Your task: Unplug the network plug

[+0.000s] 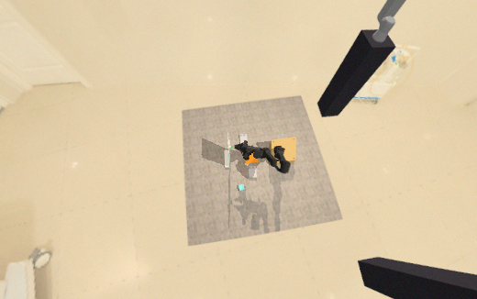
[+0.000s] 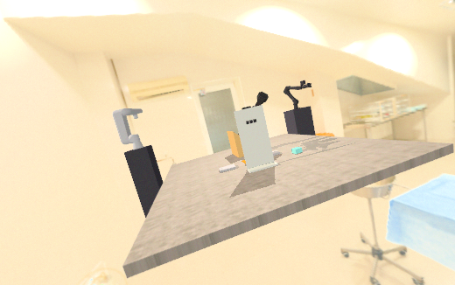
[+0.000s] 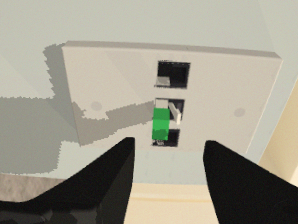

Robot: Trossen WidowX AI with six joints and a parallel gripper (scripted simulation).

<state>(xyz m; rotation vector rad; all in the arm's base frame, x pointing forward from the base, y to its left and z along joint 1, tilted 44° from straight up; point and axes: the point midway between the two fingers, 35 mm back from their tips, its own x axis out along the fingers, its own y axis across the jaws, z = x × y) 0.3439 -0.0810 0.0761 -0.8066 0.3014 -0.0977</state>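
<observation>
The network plug is 30 mm ahead of my gripper tip. The rest, counted from my gripper tip: orange marked square: 270 mm below, 150 mm behind; teal block: 280 mm to the left, 260 mm below, 30 mm behind; grey panel: 110 mm below, 50 mm ahead.
</observation>
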